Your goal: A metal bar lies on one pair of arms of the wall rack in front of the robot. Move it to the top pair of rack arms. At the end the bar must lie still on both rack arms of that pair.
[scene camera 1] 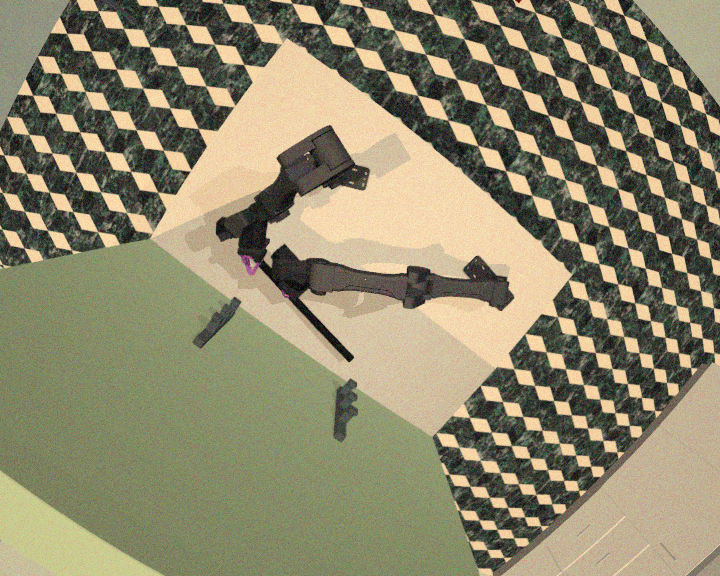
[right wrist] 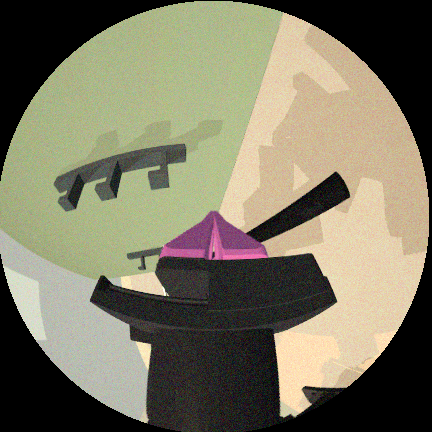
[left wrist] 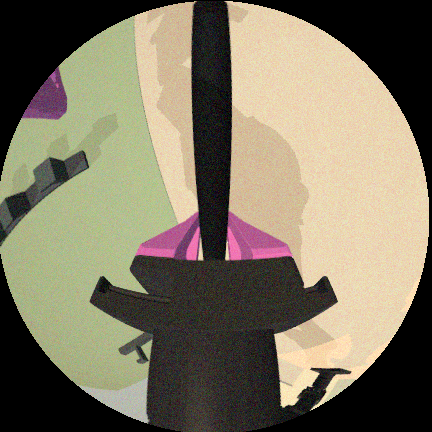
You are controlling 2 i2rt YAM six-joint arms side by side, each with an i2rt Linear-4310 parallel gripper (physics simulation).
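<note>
A long black metal bar (scene camera 1: 318, 324) (left wrist: 212, 125) (right wrist: 305, 205) is off the rack, in front of the green wall. My left gripper (scene camera 1: 285, 294) (left wrist: 213, 216) is shut on it; in scene camera 1 more of the bar shows toward the lower right of the grip. My right gripper (scene camera 1: 251, 267) (right wrist: 213, 216) is shut and empty, beside the bar's upper-left end in scene camera 1; part of its pink fingers shows in the left wrist view. The wall rack has a left upright (scene camera 1: 217, 324) and a right upright (scene camera 1: 345, 411), each with several short arms. No bar lies on them.
The green wall (scene camera 1: 180, 420) (left wrist: 100, 210) (right wrist: 150, 75) carries both uprights. It meets the cream table top (scene camera 1: 420, 384) at a slanting edge. My two forearms are close together above the table in scene camera 1. A dark green and cream patterned floor surrounds the table.
</note>
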